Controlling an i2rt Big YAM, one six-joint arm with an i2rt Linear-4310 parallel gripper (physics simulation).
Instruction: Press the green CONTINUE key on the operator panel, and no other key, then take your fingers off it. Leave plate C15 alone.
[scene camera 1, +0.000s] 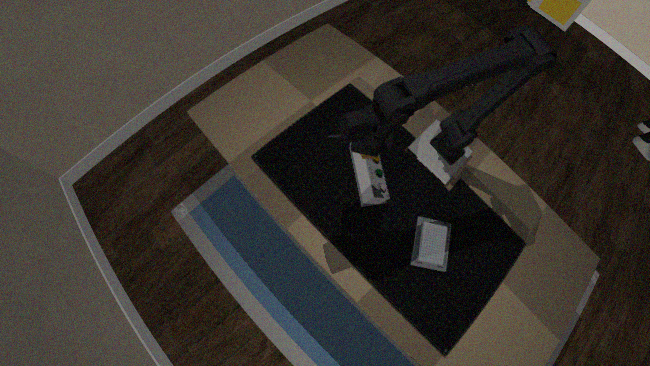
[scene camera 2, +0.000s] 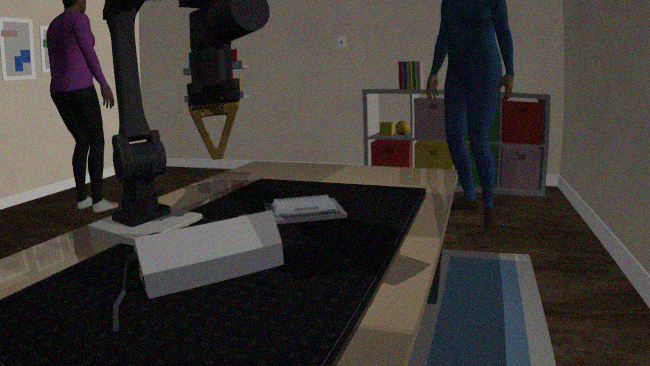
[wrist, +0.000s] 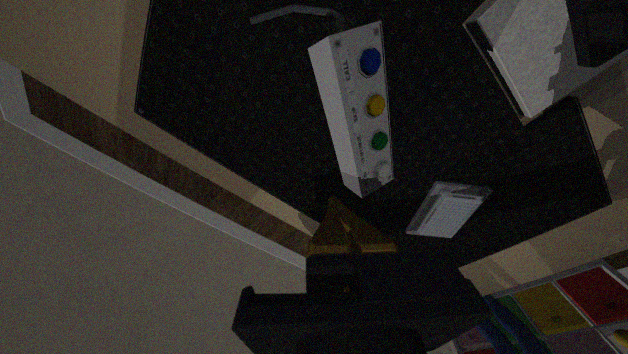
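Where they show: gripper, between the fingertips: (scene camera 1: 363, 157) (scene camera 2: 217, 159) (wrist: 332, 201); arm's base, origin of its link: (scene camera 1: 446, 148) (scene camera 2: 141, 216) (wrist: 615, 0).
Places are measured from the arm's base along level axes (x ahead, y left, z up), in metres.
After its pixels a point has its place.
Note:
The operator panel (scene camera 1: 366, 177) {x 0.351, y -0.083, z 0.058 m} (scene camera 2: 210, 255) {x 0.344, y -0.131, z 0.028 m} (wrist: 340, 115) {x 0.318, y -0.141, z 0.059 m} is a pale wedge-shaped box on the black mat. Its green key (scene camera 1: 379, 173) {x 0.308, y -0.069, z 0.056 m} (wrist: 379, 141) {x 0.304, y -0.075, z 0.056 m} stands between the yellow key (wrist: 376, 105) {x 0.279, y -0.117, z 0.055 m} and a pale key (wrist: 384, 171) {x 0.327, y -0.027, z 0.054 m}; a blue key (wrist: 370, 61) {x 0.256, y -0.161, z 0.056 m} is at the far end. The key face is turned away in scene camera 2. My gripper (scene camera 2: 216, 157) {x 0.362, y -0.112, z 0.165 m} (wrist: 332, 201) {x 0.362, y -0.112, z 0.165 m} is shut and empty, with its fingertips pointing down in the air, well above the panel and apart from it. The plate (scene camera 1: 432, 244) {x 0.307, y 0.214, z 0.005 m} (scene camera 2: 306, 207) {x 0.328, y 0.181, z 0.010 m} (wrist: 447, 211) {x 0.294, y 0.191, z 0.007 m}, whose label I cannot read, lies flat on the mat, apart from the gripper.
The arm's pale base (scene camera 1: 425, 150) {x 0.078, y -0.045, z -0.003 m} (scene camera 2: 115, 231) {x 0.031, y -0.097, z 0.000 m} (wrist: 530, 65) {x 0.091, y 0.008, z -0.004 m} stands at the table's edge beside the black mat (scene camera 1: 310, 150) {x 0.412, y -0.296, z -0.015 m} (scene camera 2: 320, 300) {x 0.508, y -0.107, z -0.015 m} (wrist: 225, 90) {x 0.433, y -0.289, z -0.015 m}. A grey cable (scene camera 2: 118, 305) {x 0.279, y -0.265, z -0.011 m} (wrist: 295, 9) {x 0.277, y -0.266, z -0.009 m} lies by the panel. Two people (scene camera 2: 75, 55) (scene camera 2: 475, 75) and a shelf unit (scene camera 2: 547, 145) are in the background.

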